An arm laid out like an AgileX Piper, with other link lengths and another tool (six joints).
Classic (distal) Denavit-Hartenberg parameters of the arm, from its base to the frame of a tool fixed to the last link. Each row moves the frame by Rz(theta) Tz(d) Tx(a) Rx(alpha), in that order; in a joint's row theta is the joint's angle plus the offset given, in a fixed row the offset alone. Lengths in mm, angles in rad.
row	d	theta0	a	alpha
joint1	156.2	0	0	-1.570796
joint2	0	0.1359	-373.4	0
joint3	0	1.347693	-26.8	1.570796
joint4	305.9	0	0	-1.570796
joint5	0	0	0	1.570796
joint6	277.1	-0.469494	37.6	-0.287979
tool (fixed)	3.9	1.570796	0	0
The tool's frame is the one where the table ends.
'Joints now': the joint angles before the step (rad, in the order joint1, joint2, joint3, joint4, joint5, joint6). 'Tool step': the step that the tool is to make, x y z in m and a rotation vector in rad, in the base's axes. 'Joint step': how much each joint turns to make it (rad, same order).
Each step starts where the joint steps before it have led.
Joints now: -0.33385 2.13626 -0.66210 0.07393 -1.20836 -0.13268
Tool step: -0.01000 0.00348 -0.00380 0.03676 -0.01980 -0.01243
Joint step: 0.00000 0.00398 0.03563 0.00408 -0.04320 0.04460
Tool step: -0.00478 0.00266 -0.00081 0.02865 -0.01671 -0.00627
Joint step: -0.00001 0.00000 0.01891 -0.00001 -0.02279 0.03493
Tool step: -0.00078 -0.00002 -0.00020 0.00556 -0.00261 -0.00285
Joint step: 0.00000 -0.00001 0.00225 0.00178 -0.00242 0.00619
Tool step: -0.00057 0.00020 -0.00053 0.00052 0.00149 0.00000
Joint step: 0.00001 0.00001 0.00158 0.00001 -0.00002 0.00000
